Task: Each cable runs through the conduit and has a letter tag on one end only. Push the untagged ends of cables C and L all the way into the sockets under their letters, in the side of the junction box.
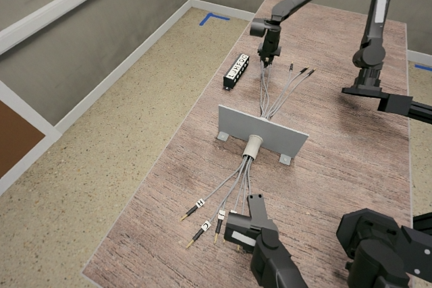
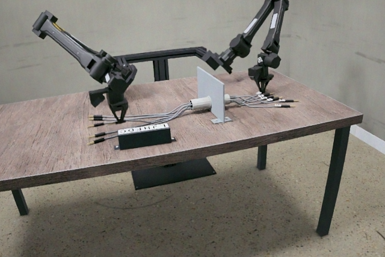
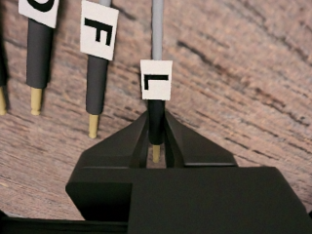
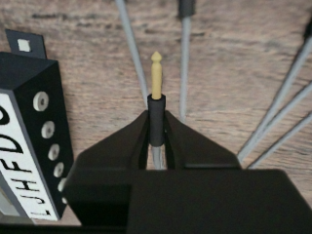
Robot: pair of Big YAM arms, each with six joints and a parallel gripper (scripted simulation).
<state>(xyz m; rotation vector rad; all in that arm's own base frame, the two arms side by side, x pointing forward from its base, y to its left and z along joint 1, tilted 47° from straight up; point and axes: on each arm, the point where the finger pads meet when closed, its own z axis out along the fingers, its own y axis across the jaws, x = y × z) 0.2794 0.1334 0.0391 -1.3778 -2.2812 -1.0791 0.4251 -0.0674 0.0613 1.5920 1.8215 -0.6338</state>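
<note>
Right now my left hand is 10 mm to the right of the tagged plug. Also, from my left hand: grey upright panel: 340 mm to the right, 100 mm above, 80 mm ahead; black cable plug: 860 mm to the right, 70 mm behind.
</note>
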